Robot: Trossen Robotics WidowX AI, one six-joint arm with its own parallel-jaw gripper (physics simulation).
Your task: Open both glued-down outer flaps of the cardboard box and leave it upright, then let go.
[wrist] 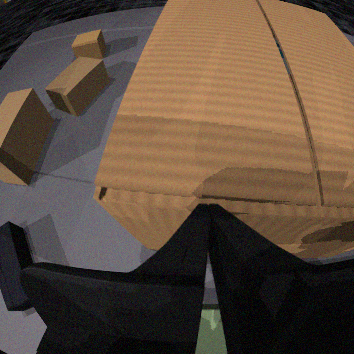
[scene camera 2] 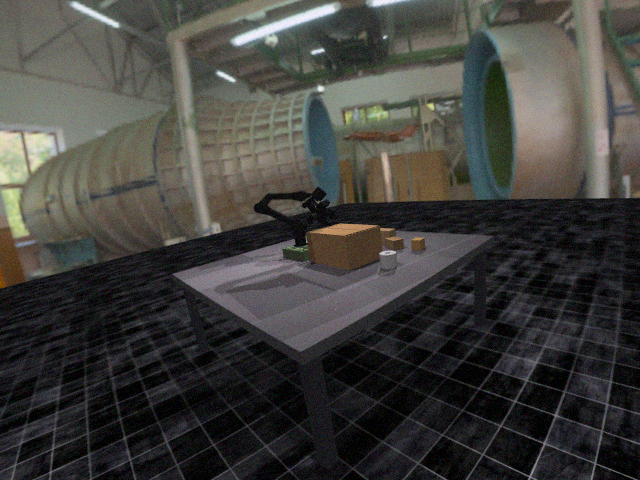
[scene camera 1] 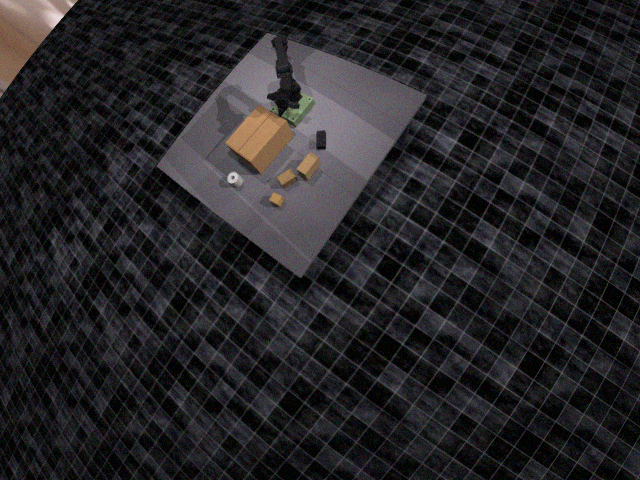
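Pixels of known places: gripper, between the fingertips: [wrist: 206, 212] [scene camera 2: 331, 226] [scene camera 1: 279, 116]; arm's base, origin of its link: [scene camera 2: 301, 244] [scene camera 1: 295, 98].
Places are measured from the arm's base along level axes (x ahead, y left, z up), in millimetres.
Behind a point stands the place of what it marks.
Note:
The cardboard box [scene camera 1: 271, 147] @(x 360, y 125, z 45 mm) [scene camera 2: 343, 250] @(x 472, y -100, z 37 mm) [wrist: 200, 90] @(x 272, y 82, z 104 mm) stands upright on the table. Its two outer flaps lie closed over the top and meet at a narrow seam. In the wrist view one flap [wrist: 185, 65] @(x 298, y 93, z 104 mm) is left of the seam and the other flap [wrist: 320, 70] @(x 315, y -15, z 104 mm) is right of it. My gripper [scene camera 1: 280, 112] @(x 200, y 78, z 100 mm) [scene camera 2: 327, 219] @(x 200, y 78, z 100 mm) [wrist: 206, 212] @(x 200, y 78, z 100 mm) is shut and empty. Its fingertips overlap the near top edge of the box in the wrist view, a little left of the seam's near end. Whether they touch the cardboard cannot be told.
Three small cartons [scene camera 1: 308, 166] @(x 338, y 370, z 29 mm) [scene camera 1: 286, 178] @(x 452, y 294, z -1 mm) [scene camera 1: 276, 199] @(x 577, y 324, z -2 mm) and a white roll [scene camera 1: 234, 179] @(x 623, y 37, z 12 mm) [scene camera 2: 387, 260] @(x 639, y -12, z -14 mm) stand beyond the box. A black block [scene camera 1: 321, 139] @(x 149, y 306, z -20 mm) [wrist: 11, 270] @(x 142, y 286, z -19 mm) lies beside it. A green base [scene camera 1: 303, 109] @(x 44, y 96, z -1 mm) [scene camera 2: 295, 252] @(x 81, y -97, z -12 mm) [wrist: 211, 332] @(x 125, y 61, z 0 mm) is under the arm, on the table [scene camera 1: 320, 227] @(x 560, y 600, z -51 mm) [scene camera 2: 305, 330] @(x 781, y -552, z -52 mm).

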